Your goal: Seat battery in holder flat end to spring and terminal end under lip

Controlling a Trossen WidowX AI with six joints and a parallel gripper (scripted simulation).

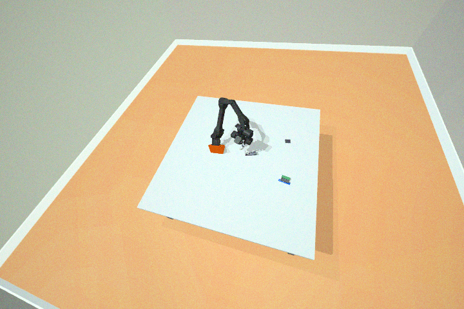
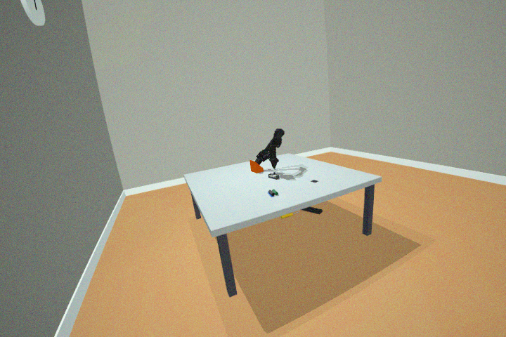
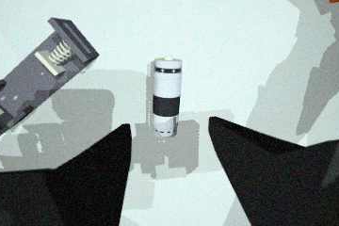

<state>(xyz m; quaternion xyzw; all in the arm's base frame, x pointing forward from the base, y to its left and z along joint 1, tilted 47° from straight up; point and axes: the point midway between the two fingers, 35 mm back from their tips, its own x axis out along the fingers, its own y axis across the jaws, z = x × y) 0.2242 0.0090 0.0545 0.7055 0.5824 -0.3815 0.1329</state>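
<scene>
Right now the white battery is 50 mm below my gripper tip. Also, from my gripper tip: dark square: 390 mm ahead, 110 mm to the left, 60 mm below; then yellow screwdriver: 390 mm ahead, 250 mm below, 140 mm to the right.
</scene>
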